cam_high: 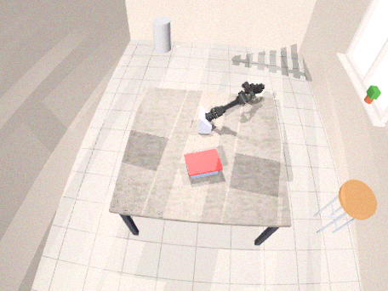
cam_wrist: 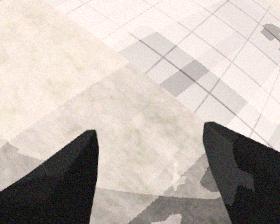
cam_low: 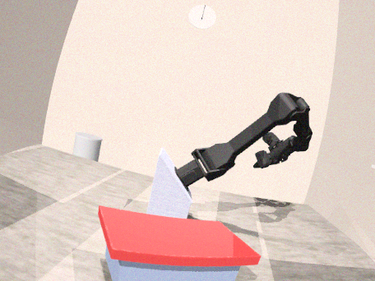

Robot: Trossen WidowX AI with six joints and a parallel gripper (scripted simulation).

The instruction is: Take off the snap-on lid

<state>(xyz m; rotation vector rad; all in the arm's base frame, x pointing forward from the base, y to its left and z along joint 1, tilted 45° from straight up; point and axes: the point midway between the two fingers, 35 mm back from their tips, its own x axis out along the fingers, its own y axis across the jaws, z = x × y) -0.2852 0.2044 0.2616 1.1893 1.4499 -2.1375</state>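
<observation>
My gripper tip is 73 cm short of the lid, 36 cm to the left of it and 5 cm above it. Also, from my gripper tip: storage box (73 cm ahead, 36 cm to the right, 10 cm below).
</observation>
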